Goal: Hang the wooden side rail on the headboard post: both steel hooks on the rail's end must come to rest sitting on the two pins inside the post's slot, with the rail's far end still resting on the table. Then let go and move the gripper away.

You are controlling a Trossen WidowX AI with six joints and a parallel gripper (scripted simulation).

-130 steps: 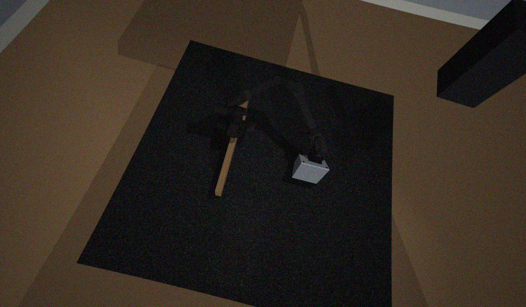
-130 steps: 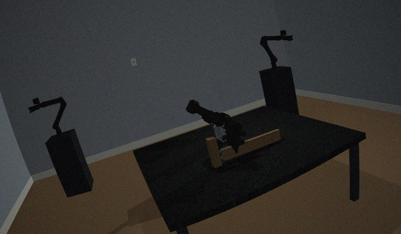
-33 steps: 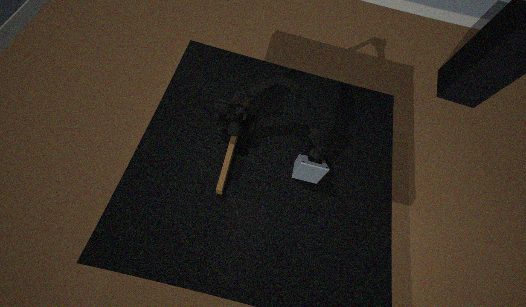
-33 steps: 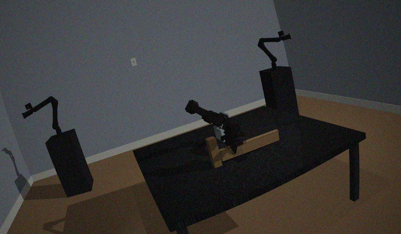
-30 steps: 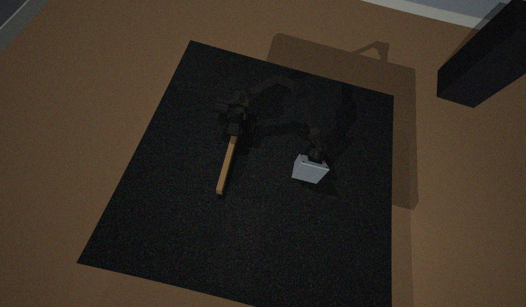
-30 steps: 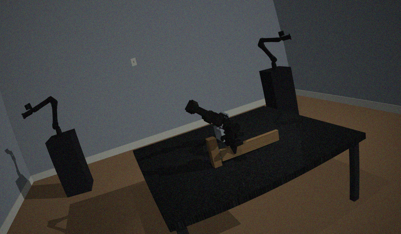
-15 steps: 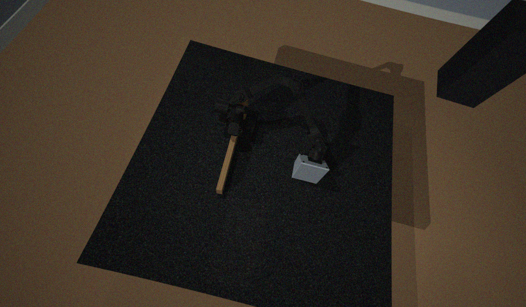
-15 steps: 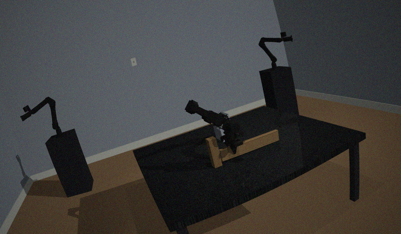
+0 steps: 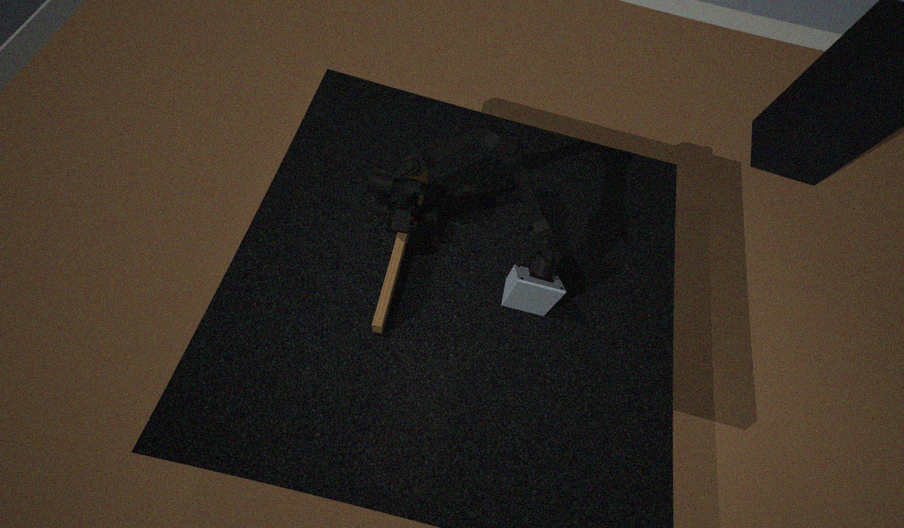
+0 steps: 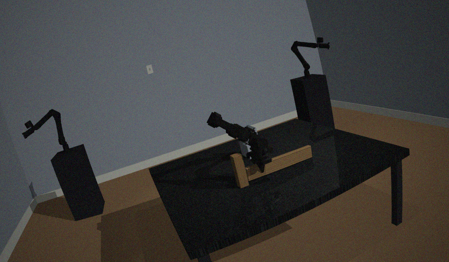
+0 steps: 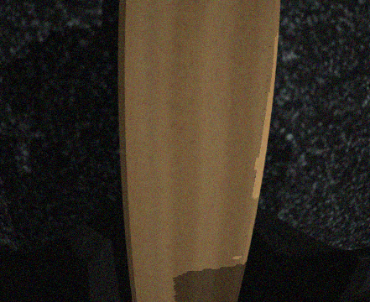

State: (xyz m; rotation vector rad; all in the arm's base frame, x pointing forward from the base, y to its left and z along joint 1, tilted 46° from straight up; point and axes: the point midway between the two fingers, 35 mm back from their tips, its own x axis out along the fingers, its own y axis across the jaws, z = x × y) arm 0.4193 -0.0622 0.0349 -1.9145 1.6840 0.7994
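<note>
Right now my gripper tip is 1 cm short of the wooden headboard post, 12 cm to the left of it and 4 cm below it.
</note>
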